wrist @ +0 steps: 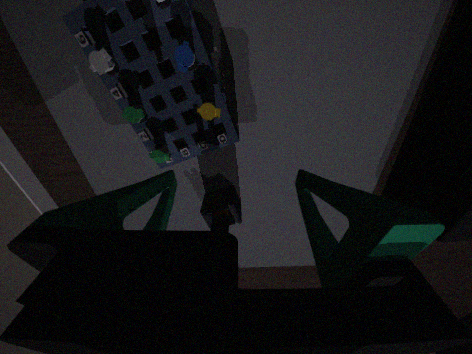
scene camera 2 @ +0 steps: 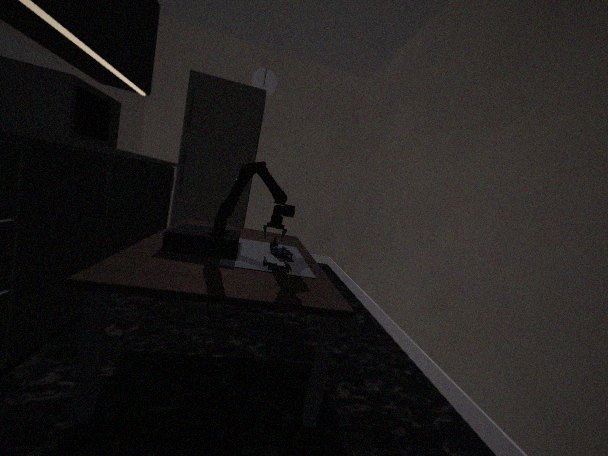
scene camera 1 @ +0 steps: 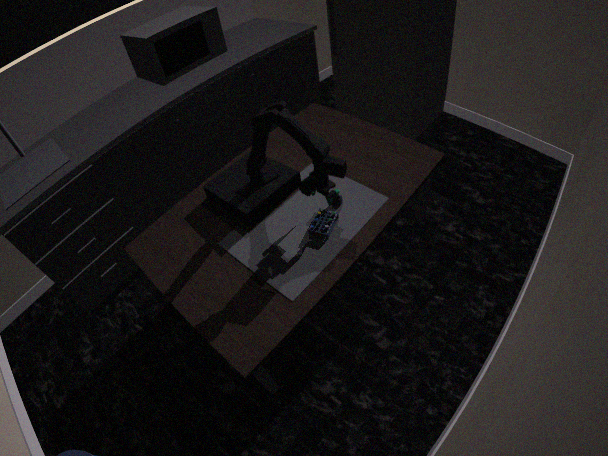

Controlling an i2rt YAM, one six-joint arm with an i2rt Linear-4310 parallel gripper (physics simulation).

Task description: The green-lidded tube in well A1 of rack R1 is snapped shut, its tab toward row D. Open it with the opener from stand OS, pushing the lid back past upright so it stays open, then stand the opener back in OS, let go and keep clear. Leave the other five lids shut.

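Frame: origin at the arm's base, x left, y back, z up, level; centimetres.
Where they show: gripper, between the fingertips: (wrist: pixel 236 176) (scene camera 2: pixel 272 240) (scene camera 1: pixel 321 200); arm's base, origin of its link: (scene camera 2: pixel 219 232) (scene camera 1: pixel 258 182).
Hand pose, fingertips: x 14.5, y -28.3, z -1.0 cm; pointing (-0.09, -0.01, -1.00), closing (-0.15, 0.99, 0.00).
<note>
Things, the pixels of their top centre, and the offset from my fingertips. "*": a spot on its surface instead. Level surfaces: height alone.
- Blue rack R1, centre of its top: (wrist: pixel 152 82) (scene camera 1: pixel 322 219) (scene camera 2: pixel 282 248) dy -6.9, dx -5.5, dz -2.6 cm
- green A1 lid, centre of its top: (wrist: pixel 158 156) dy -7.0, dx +0.5, dz -2.6 cm
- green lid, centre of its top: (wrist: pixel 131 114) dy -8.8, dx -2.9, dz -2.6 cm
- blue lid, centre of its top: (wrist: pixel 184 56) dy -4.7, dx -7.4, dz -2.6 cm
- yellow lid, centre of its top: (wrist: pixel 207 111) dy -2.8, dx -4.0, dz -2.6 cm
- dark shape, a spot on its surface: (wrist: pixel 218 200) (scene camera 2: pixel 274 245) * dy -1.2, dx +6.0, dz -4.3 cm
- pale mat, height of its surface: dz -6.8 cm
- brown table, height of its surface: dz -7.1 cm
Blue rack R1 (wrist: pixel 171 81) (scene camera 1: pixel 322 223) (scene camera 2: pixel 283 252) stands on the pale mat. In the wrist view the green A1 lid (wrist: pixel 160 156) is at the rack's near left corner. It lies low over its well; too dark to tell whether it is snapped. Another green lid (wrist: pixel 133 115), a white lid (wrist: pixel 101 61), a blue lid (wrist: pixel 185 56) and a yellow lid (wrist: pixel 209 111) look down. My gripper (wrist: pixel 236 176) (scene camera 2: pixel 274 234) is open and empty. A dark shape (wrist: pixel 218 200) (scene camera 2: pixel 274 242), seemingly stand OS with the opener, shows below and between the fingers; the opener's outline is unclear.
The pale mat (scene camera 1: pixel 365 197) (wrist: pixel 310 100) lies on the brown table (scene camera 1: pixel 395 150) (scene camera 2: pixel 135 267). The arm's dark base (scene camera 1: pixel 235 192) (scene camera 2: pixel 190 240) stands behind the rack's side of the mat. Another white lid (wrist: pixel 162 1) is cut by the wrist view's top edge. Arm shadows cross the mat.
</note>
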